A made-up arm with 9 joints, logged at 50 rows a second.
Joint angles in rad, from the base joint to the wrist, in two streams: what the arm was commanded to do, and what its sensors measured. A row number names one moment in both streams.
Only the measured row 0 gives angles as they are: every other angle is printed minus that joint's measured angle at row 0.
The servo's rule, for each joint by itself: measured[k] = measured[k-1] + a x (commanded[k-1-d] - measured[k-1]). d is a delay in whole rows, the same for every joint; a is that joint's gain. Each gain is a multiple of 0.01, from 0.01 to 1. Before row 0 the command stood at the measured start. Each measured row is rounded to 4 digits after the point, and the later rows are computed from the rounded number. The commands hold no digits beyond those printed.
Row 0, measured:
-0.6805, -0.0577, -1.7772, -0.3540, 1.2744, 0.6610, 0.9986, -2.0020, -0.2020
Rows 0 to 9, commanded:
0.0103, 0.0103, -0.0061, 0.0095, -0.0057, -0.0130, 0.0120, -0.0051, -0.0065
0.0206, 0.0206, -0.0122, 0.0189, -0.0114, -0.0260, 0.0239, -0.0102, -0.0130
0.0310, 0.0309, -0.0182, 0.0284, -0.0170, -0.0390, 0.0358, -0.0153, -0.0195
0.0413, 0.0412, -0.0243, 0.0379, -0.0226, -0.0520, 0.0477, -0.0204, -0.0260
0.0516, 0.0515, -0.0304, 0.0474, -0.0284, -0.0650, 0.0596, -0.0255, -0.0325
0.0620, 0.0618, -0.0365, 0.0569, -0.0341, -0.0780, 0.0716, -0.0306, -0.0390
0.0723, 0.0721, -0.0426, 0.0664, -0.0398, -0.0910, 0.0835, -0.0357, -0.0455
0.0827, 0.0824, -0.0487, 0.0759, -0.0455, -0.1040, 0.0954, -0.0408, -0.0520
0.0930, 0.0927, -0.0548, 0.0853, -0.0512, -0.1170, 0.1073, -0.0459, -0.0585
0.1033, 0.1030, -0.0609, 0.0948, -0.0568, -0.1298, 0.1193, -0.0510, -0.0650
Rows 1 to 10, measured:
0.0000, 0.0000, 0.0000, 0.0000, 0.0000, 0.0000, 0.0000, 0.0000, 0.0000
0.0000, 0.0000, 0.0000, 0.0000, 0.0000, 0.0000, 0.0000, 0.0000, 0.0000
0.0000, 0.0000, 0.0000, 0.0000, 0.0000, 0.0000, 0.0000, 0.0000, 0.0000
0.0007, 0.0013, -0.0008, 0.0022, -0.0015, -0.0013, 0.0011, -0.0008, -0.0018
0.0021, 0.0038, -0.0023, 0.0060, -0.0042, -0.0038, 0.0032, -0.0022, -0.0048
0.0041, 0.0073, -0.0044, 0.0112, -0.0077, -0.0073, 0.0061, -0.0042, -0.0088
0.0067, 0.0117, -0.0070, 0.0173, -0.0117, -0.0118, 0.0098, -0.0066, -0.0134
0.0098, 0.0169, -0.0100, 0.0242, -0.0162, -0.0171, 0.0143, -0.0094, -0.0186
0.0135, 0.0227, -0.0134, 0.0317, -0.0210, -0.0232, 0.0195, -0.0126, -0.0241
0.0176, 0.0291, -0.0172, 0.0397, -0.0261, -0.0300, 0.0253, -0.0161, -0.0299
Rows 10 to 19, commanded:
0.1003, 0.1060, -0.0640, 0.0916, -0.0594, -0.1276, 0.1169, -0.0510, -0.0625
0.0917, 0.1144, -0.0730, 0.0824, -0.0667, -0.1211, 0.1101, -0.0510, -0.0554
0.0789, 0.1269, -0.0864, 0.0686, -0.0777, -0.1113, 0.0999, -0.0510, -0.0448
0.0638, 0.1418, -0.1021, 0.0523, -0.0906, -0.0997, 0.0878, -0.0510, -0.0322
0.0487, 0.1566, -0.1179, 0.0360, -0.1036, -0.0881, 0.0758, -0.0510, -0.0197
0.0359, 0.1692, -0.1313, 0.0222, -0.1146, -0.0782, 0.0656, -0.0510, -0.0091
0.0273, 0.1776, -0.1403, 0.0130, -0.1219, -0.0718, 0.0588, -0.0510, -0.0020
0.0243, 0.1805, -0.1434, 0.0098, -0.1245, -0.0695, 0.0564, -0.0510, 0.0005
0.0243, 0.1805, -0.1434, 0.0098, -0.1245, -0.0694, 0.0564, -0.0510, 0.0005
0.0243, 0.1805, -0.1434, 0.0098, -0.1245, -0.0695, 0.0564, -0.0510, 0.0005
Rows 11 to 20, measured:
0.0222, 0.0360, -0.0213, 0.0480, -0.0313, -0.0374, 0.0316, -0.0198, -0.0359
0.0272, 0.0434, -0.0257, 0.0566, -0.0367, -0.0454, 0.0384, -0.0237, -0.0420
0.0325, 0.0511, -0.0303, 0.0654, -0.0421, -0.0538, 0.0457, -0.0278, -0.0482
0.0372, 0.0582, -0.0347, 0.0714, -0.0468, -0.0612, 0.0521, -0.0313, -0.0521
0.0410, 0.0655, -0.0397, 0.0739, -0.0522, -0.0672, 0.0573, -0.0343, -0.0530
0.0437, 0.0735, -0.0458, 0.0727, -0.0591, -0.0716, 0.0611, -0.0368, -0.0508
0.0451, 0.0824, -0.0531, 0.0680, -0.0676, -0.0744, 0.0635, -0.0389, -0.0458
0.0454, 0.0920, -0.0615, 0.0606, -0.0773, -0.0758, 0.0646, -0.0407, -0.0388
0.0447, 0.1020, -0.0706, 0.0518, -0.0874, -0.0760, 0.0647, -0.0422, -0.0308
0.0435, 0.1118, -0.0797, 0.0429, -0.0967, -0.0756, 0.0642, -0.0435, -0.0230

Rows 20 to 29, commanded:
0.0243, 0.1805, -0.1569, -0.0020, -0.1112, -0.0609, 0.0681, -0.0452, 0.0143
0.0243, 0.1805, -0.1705, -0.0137, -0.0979, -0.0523, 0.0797, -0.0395, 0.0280
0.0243, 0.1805, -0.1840, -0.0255, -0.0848, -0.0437, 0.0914, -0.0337, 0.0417
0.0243, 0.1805, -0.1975, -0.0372, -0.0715, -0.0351, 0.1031, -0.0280, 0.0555
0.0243, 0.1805, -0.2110, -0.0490, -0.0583, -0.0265, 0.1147, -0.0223, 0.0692
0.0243, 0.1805, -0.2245, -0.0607, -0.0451, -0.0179, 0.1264, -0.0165, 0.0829
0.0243, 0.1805, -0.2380, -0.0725, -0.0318, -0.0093, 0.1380, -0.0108, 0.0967
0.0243, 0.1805, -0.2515, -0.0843, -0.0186, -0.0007, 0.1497, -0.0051, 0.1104
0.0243, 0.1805, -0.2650, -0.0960, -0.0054, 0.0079, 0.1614, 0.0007, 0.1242
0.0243, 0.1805, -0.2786, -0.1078, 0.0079, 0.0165, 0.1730, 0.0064, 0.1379
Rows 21 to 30, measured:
0.0422, 0.1207, -0.0880, 0.0353, -0.1042, -0.0750, 0.0635, -0.0446, -0.0167
0.0409, 0.1285, -0.0952, 0.0294, -0.1097, -0.0744, 0.0629, -0.0456, -0.0121
0.0397, 0.1353, -0.1015, 0.0249, -0.1137, -0.0739, 0.0623, -0.0464, -0.0087
0.0386, 0.1412, -0.1087, 0.0187, -0.1130, -0.0726, 0.0628, -0.0462, -0.0025
0.0376, 0.1463, -0.1167, 0.0112, -0.1089, -0.0706, 0.0643, -0.0452, 0.0057
0.0367, 0.1507, -0.1254, 0.0028, -0.1024, -0.0679, 0.0667, -0.0435, 0.0154
0.0358, 0.1546, -0.1348, -0.0064, -0.0941, -0.0646, 0.0700, -0.0412, 0.0262
0.0350, 0.1580, -0.1447, -0.0162, -0.0844, -0.0608, 0.0740, -0.0384, 0.0378
0.0343, 0.1609, -0.1551, -0.0264, -0.0738, -0.0565, 0.0787, -0.0351, 0.0500
0.0336, 0.1634, -0.1659, -0.0370, -0.0625, -0.0518, 0.0840, -0.0315, 0.0626

